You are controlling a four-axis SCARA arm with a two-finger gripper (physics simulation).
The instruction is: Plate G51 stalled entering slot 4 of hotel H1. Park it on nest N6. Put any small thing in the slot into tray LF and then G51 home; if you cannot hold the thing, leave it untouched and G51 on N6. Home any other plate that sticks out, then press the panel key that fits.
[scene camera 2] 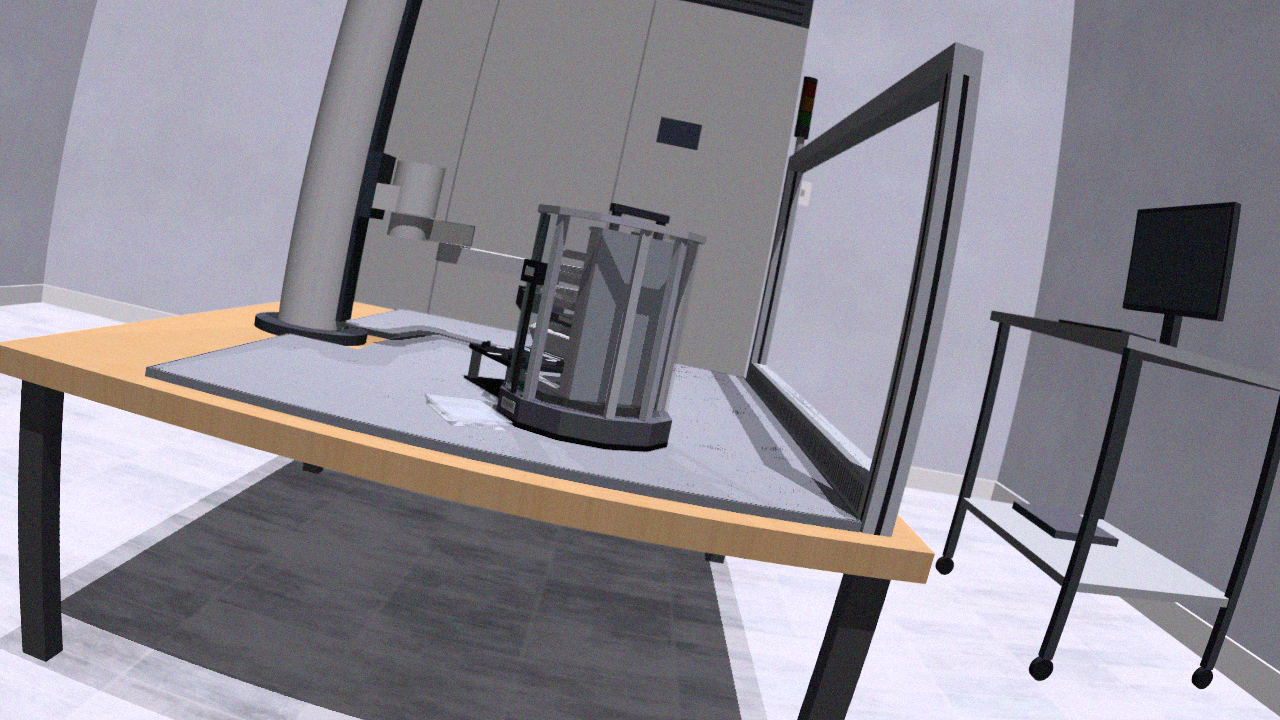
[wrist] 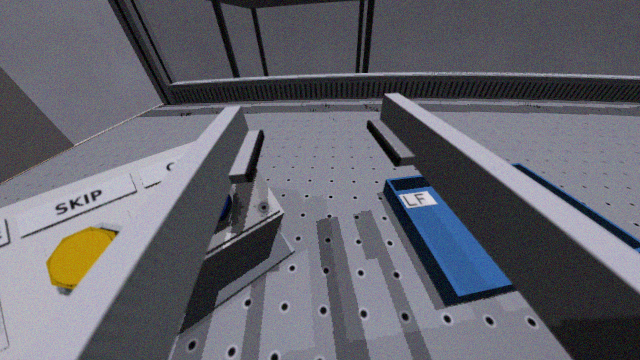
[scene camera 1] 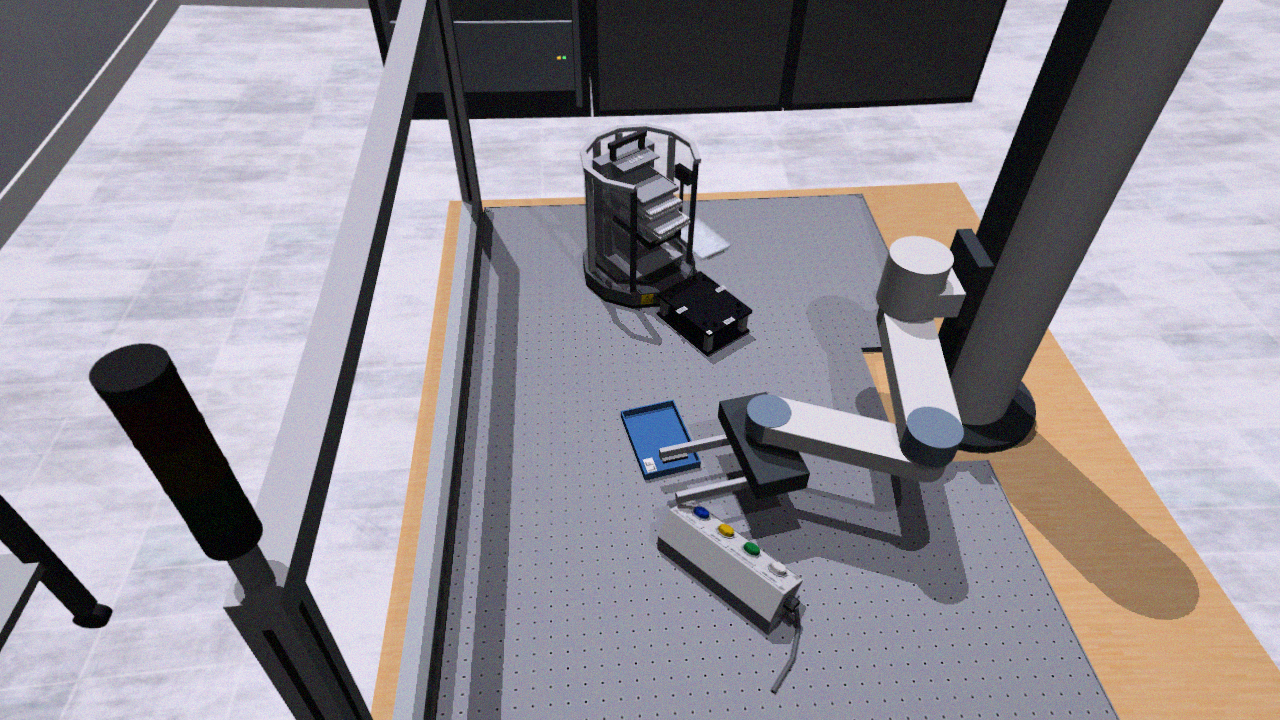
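Pixels of known places: gripper, fingertip midpoint: [wrist: 315, 115] [scene camera 1: 668, 475]; arm's base, link origin: [scene camera 2: 309, 332] [scene camera 1: 962, 402].
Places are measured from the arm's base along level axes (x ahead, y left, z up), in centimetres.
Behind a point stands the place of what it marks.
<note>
My gripper [scene camera 1: 670, 474] @(z 10.6, x 60.1, y 22.0 cm) [wrist: 315, 115] @(z 10.6, x 60.1, y 22.0 cm) is shut at its narrow stance. A gap shows between its pads, with no object in it. In scene camera 1 one finger overlaps blue tray LF [scene camera 1: 657, 429] @(z 1.5, x 59.9, y 4.4 cm) [wrist: 450, 245] @(z 1.5, x 57.1, y 11.6 cm), the other the end of the white key panel [scene camera 1: 729, 568] @(z 7.9, x 52.1, y 38.1 cm) [wrist: 25, 280] @(z 7.7, x 50.4, y 33.6 cm). In the wrist view the left finger partly hides the blue key [wrist: 225, 207] @(z 7.7, x 55.0, y 26.5 cm); the yellow key [wrist: 80, 257] @(z 8.2, x 51.4, y 31.2 cm) is labelled SKIP. Hotel H1 [scene camera 1: 632, 237] @(z 19.6, x 62.2, y -31.1 cm) [scene camera 2: 581, 429] @(z 3.3, x 60.4, y -55.0 cm) holds several plates [scene camera 1: 662, 206] @(z 23.5, x 55.8, y -35.9 cm) at its open front. Their labels are unreadable, so I cannot tell which is G51. No plate shows on the black nest block [scene camera 1: 702, 308] @(z 7.3, x 48.2, y -22.6 cm).
A clear sheet [scene camera 1: 707, 240] @(z 2.5, x 43.0, y -51.7 cm) [scene camera 2: 465, 410] @(z 2.6, x 44.8, y -55.0 cm) lies beside the hotel. The arm's column [scene camera 1: 1056, 223] @(z 47.2, x 2.7, y 7.0 cm) [scene camera 2: 335, 179] @(z 31.4, x 2.2, y -7.2 cm) rises at the table's side. A framed screen [scene camera 1: 358, 214] @(z 62.0, x 98.7, y 19.5 cm) [scene camera 2: 930, 268] @(z 32.8, x 97.4, y -70.0 cm) runs along the opposite edge. A cable [scene camera 1: 794, 653] @(z 2.0, x 43.7, y 49.1 cm) leaves the panel. A cart [scene camera 2: 1109, 429] stands beyond.
</note>
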